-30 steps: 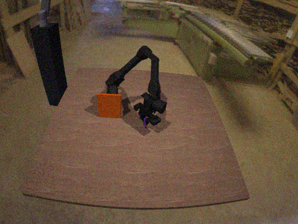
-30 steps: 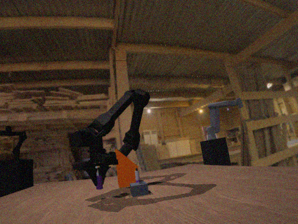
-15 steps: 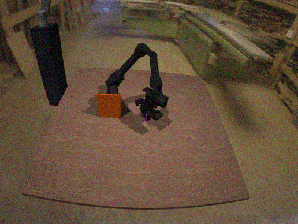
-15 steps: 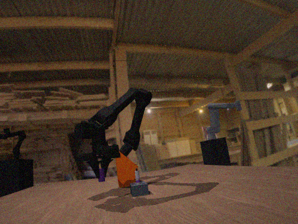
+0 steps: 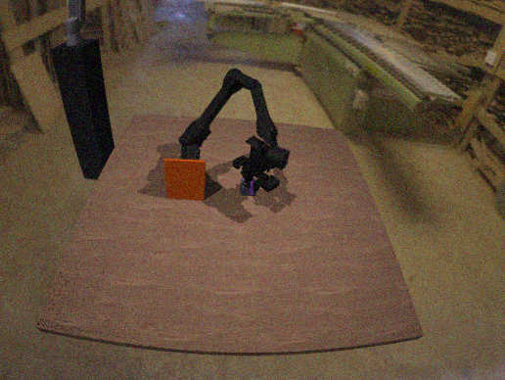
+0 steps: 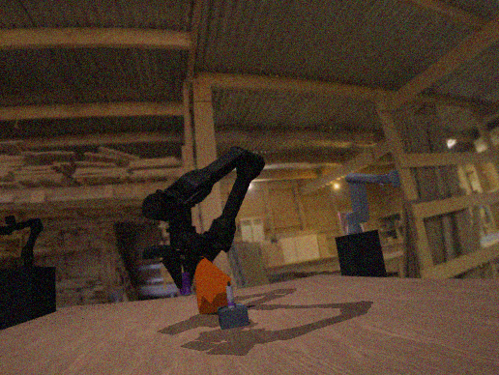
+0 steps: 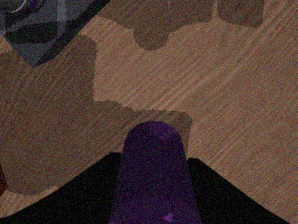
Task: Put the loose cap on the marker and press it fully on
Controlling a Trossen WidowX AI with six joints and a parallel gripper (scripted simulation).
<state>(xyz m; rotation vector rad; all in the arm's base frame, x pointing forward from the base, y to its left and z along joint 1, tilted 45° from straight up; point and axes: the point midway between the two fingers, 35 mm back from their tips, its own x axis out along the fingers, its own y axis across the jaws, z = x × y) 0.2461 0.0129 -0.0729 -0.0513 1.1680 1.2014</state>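
Right now the holder block is 1 cm behind my gripper tip, 11 cm to the left of it and 8 cm below it. From my gripper tip the other things lie so: purple cap (1 cm above).
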